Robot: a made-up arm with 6 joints. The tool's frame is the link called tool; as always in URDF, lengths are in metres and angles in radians. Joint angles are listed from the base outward. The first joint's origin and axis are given. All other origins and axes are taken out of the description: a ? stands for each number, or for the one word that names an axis. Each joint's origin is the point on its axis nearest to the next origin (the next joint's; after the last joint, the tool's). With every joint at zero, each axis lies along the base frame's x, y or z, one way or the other. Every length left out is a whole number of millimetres.
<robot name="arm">
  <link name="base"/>
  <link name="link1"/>
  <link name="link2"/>
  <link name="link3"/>
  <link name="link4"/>
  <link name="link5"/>
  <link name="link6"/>
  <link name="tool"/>
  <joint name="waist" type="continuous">
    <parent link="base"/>
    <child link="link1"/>
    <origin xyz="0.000 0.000 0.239"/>
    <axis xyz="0 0 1"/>
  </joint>
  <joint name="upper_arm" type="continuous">
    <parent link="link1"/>
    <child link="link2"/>
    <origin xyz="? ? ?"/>
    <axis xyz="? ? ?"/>
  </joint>
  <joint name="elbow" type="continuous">
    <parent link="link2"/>
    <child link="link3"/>
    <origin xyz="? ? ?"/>
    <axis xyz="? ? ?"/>
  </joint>
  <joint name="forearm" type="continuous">
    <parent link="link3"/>
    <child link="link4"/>
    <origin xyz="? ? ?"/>
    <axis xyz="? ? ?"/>
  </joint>
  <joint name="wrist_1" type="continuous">
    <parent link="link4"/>
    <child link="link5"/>
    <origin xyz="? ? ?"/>
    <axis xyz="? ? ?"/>
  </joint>
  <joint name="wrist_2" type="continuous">
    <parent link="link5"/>
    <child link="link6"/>
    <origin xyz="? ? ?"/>
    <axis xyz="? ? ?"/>
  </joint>
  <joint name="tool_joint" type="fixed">
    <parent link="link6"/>
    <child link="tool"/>
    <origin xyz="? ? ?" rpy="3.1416 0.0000 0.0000"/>
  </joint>
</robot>
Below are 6 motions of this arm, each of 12 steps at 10 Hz.
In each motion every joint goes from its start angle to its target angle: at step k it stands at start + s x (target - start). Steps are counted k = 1, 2, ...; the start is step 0. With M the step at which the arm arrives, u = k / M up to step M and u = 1 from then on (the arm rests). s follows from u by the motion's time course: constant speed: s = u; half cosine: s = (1 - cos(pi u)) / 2; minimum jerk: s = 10 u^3 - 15 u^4 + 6 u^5.
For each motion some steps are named. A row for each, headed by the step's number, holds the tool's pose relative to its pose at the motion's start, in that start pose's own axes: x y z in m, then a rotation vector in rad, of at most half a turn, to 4 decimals.
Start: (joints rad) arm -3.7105 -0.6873 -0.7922 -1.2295 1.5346 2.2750
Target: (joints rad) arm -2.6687 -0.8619 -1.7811 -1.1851 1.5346 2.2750
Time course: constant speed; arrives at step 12
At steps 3, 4, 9, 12:
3: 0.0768 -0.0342 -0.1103 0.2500 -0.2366 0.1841
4: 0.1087 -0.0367 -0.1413 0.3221 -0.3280 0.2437
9: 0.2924 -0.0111 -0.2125 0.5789 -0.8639 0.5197
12: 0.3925 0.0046 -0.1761 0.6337 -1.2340 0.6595

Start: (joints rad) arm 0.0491 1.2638 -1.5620 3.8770 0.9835 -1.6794
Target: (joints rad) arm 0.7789 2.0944 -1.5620 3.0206 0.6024 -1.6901
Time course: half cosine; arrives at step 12
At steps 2, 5, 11, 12:
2: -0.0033 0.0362 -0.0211 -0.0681 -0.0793 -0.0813
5: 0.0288 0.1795 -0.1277 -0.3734 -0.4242 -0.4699
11: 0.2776 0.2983 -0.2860 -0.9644 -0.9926 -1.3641
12: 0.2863 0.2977 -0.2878 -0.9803 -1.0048 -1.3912

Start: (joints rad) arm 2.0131 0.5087 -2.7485 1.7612 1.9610 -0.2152
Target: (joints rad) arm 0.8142 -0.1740 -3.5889 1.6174 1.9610 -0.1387
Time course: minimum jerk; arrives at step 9
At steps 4, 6, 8, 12:
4: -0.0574 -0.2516 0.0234 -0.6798 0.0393 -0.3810
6: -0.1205 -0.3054 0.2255 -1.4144 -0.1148 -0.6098
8: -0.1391 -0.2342 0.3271 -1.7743 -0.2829 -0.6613
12: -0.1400 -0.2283 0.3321 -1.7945 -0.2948 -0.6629

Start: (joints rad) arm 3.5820 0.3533 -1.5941 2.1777 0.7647 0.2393
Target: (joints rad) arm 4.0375 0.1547 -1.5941 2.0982 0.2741 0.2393
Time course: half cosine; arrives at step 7
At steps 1, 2, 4, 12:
1: -0.0087 0.0057 0.0052 -0.0100 0.0036 -0.0054
2: -0.0337 0.0218 0.0182 -0.0366 0.0129 -0.0210
4: -0.1130 0.0707 0.0444 -0.1035 0.0342 -0.0726
12: -0.1876 0.1133 0.0505 -0.1468 0.0452 -0.1203

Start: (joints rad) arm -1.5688 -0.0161 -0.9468 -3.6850 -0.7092 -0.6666
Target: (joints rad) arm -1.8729 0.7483 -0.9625 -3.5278 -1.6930 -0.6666
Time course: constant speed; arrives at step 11
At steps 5, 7, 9, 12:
5: 0.0474 0.0648 0.0552 -0.6353 0.5068 0.0377
7: 0.0607 0.0865 0.0672 -0.9000 0.6948 0.0340
9: 0.0705 0.1045 0.0775 -1.1704 0.8724 0.0154
12: 0.0771 0.1194 0.0888 -1.4460 1.0383 -0.0218

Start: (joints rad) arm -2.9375 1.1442 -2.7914 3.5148 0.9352 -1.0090
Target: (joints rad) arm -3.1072 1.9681 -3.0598 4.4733 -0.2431 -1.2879
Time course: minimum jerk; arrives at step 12
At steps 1, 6, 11, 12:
1: 0.0023 0.0009 -0.0017 -0.0044 0.0086 0.0000
6: 0.1740 0.0559 -0.2032 -0.4354 0.7816 0.1233
11: 0.2277 0.0492 -0.4055 -0.7887 1.3372 0.5556
12: 0.2278 0.0488 -0.4073 -0.7913 1.3412 0.5617

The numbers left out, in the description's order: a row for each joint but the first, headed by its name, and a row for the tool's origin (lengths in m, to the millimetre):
upper_arm: xyz 0.000 0.000 0.000, axis 0 1 0
elbow: xyz 0.042 0.000 0.224, axis 0 1 0
forearm: xyz 0.078 0.000 -0.345, axis 0 0 -1
wrist_1: xyz 0.000 0.000 0.000, axis 0 1 0
wrist_2: xyz 0.071 0.000 -0.091, axis 0 0 -1
tool: xyz 0.000 0.000 0.000

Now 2 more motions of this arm.
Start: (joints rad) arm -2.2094 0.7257 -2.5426 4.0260 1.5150 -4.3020
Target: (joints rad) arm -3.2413 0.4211 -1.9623 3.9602 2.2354 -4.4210
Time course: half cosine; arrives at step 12
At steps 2, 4, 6, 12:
2: -0.0185 0.0206 0.0311 -0.0738 0.0522 -0.0656
4: -0.0567 0.0879 0.1119 -0.2739 0.1991 -0.2418
6: -0.0784 0.1996 0.2064 -0.5429 0.4097 -0.4761
12: -0.0259 0.4454 0.3139 -1.0561 0.8689 -0.9225

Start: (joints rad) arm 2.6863 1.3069 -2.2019 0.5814 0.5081 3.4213
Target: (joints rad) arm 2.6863 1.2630 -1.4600 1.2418 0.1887 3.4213
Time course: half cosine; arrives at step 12
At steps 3, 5, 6, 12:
3: 0.0179 -0.0338 0.0210 0.0179 0.0322 0.1135
5: 0.0498 -0.0892 0.0458 0.0659 0.0645 0.2917
6: 0.0707 -0.1226 0.0555 0.1051 0.0737 0.3952
12: 0.1666 -0.2545 0.0574 0.3346 0.0442 0.7806

